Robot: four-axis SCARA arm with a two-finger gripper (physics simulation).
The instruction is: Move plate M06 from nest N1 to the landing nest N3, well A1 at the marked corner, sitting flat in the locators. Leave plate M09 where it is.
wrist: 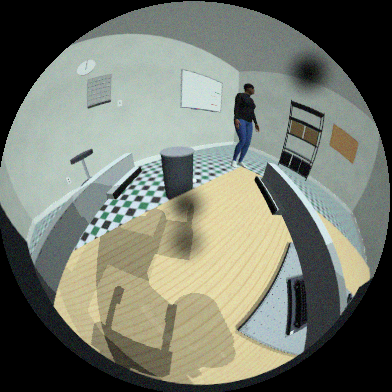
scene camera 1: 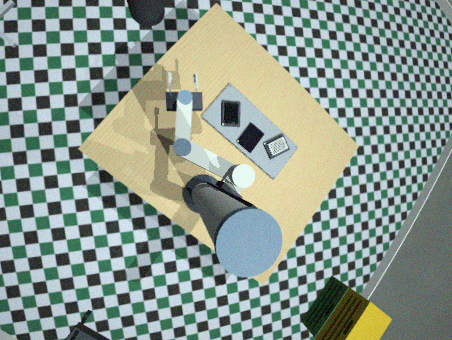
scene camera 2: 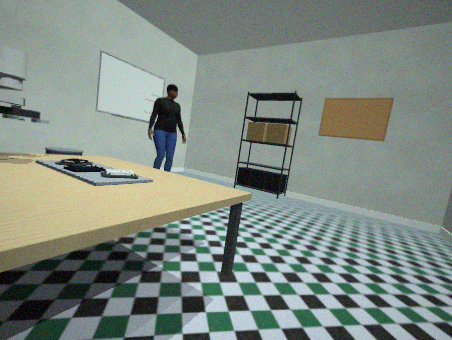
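My gripper (scene camera 1: 183,81) (wrist: 196,162) is open and empty, its two fingers wide apart, above the table to the left of the grey nest board (scene camera 1: 261,159) (scene camera 2: 102,181) (wrist: 265,322). On the board, a white plate (scene camera 1: 276,146) (scene camera 2: 119,173) sits in the right-hand nest. A flat black plate-like piece (scene camera 1: 250,137) (scene camera 2: 83,168) is in the middle. A black-framed nest (scene camera 1: 230,113) (wrist: 298,305) with a dark inside is at the left, partly behind a finger in the wrist view. Labels M06 and M09, nest numbers and the corner mark are too small to read.
The arm's thick column (scene camera 1: 222,212) stands at the table's near edge, its links reaching over the wooden table (scene camera 1: 310,165) (scene camera 2: 165,200) (wrist: 225,220). Arm shadows fall on the table. A dark bin (scene camera 1: 146,11) (wrist: 177,172) and a person (scene camera 2: 166,122) (wrist: 245,117) stand beyond it.
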